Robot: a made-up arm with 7 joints. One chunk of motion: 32 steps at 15 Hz.
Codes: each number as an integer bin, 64 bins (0 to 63) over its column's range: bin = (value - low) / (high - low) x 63, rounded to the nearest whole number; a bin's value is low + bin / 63 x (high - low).
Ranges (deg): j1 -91.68..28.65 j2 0..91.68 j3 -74.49..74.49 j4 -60.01..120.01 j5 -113..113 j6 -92.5..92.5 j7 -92.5..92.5
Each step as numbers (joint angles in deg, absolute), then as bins.
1 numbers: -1.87 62.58 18.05 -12.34 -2.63 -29.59 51.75
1 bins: 47 43 39 17 31 21 49
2 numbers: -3.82 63.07 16.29 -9.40 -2.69 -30.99 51.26
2 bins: 46 43 38 18 31 21 49
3 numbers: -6.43 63.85 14.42 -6.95 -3.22 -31.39 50.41
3 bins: 45 44 38 19 31 21 49
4 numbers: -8.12 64.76 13.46 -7.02 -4.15 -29.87 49.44
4 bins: 44 45 37 19 30 21 48
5 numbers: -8.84 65.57 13.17 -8.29 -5.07 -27.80 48.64
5 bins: 43 45 37 18 30 22 48
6 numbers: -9.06 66.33 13.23 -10.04 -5.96 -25.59 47.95
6 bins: 43 46 37 17 30 23 48
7 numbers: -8.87 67.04 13.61 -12.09 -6.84 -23.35 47.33
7 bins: 43 46 37 17 30 24 48
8 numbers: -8.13 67.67 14.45 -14.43 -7.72 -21.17 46.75
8 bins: 44 47 38 16 29 24 47
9 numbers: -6.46 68.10 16.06 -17.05 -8.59 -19.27 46.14
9 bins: 45 47 38 15 29 25 47
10 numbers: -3.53 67.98 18.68 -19.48 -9.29 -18.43 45.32
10 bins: 46 47 39 14 29 25 47
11 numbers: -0.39 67.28 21.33 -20.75 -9.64 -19.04 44.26
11 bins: 48 46 41 14 29 25 47
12 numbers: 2.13 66.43 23.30 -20.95 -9.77 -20.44 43.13
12 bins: 49 46 41 14 29 25 46
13 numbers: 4.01 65.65 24.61 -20.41 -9.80 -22.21 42.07
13 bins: 50 45 42 14 29 24 46
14 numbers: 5.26 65.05 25.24 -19.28 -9.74 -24.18 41.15
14 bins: 51 45 42 14 29 23 46
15 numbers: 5.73 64.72 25.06 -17.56 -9.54 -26.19 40.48
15 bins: 51 44 42 15 29 23 45
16 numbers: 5.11 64.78 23.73 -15.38 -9.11 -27.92 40.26
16 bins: 51 45 42 16 29 22 45
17 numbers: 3.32 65.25 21.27 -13.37 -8.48 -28.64 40.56
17 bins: 50 45 40 16 29 22 45
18 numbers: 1.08 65.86 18.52 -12.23 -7.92 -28.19 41.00
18 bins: 49 45 39 17 29 22 45
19 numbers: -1.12 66.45 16.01 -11.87 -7.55 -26.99 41.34
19 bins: 47 46 38 17 29 22 46
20 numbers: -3.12 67.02 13.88 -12.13 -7.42 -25.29 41.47
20 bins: 46 46 37 17 29 23 46
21 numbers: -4.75 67.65 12.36 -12.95 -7.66 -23.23 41.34
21 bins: 46 46 37 16 29 24 46
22 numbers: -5.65 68.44 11.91 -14.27 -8.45 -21.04 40.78
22 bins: 45 47 37 16 29 24 45
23 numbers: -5.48 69.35 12.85 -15.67 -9.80 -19.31 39.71
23 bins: 45 48 37 16 29 25 45
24 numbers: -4.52 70.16 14.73 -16.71 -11.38 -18.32 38.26
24 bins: 46 48 38 15 28 25 45
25 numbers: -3.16 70.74 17.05 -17.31 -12.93 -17.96 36.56
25 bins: 46 49 39 15 28 25 44
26 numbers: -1.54 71.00 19.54 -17.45 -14.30 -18.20 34.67
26 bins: 47 49 40 15 28 25 43
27 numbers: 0.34 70.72 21.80 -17.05 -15.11 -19.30 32.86
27 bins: 48 49 41 15 27 25 43
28 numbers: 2.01 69.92 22.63 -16.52 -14.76 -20.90 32.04
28 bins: 49 48 41 15 27 24 42
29 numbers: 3.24 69.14 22.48 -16.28 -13.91 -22.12 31.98
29 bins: 50 48 41 15 28 24 42
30 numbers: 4.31 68.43 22.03 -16.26 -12.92 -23.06 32.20
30 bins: 50 47 41 15 28 24 42
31 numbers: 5.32 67.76 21.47 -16.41 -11.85 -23.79 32.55
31 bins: 51 47 41 15 28 23 43
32 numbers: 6.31 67.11 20.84 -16.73 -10.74 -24.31 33.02
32 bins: 51 46 40 15 29 23 43
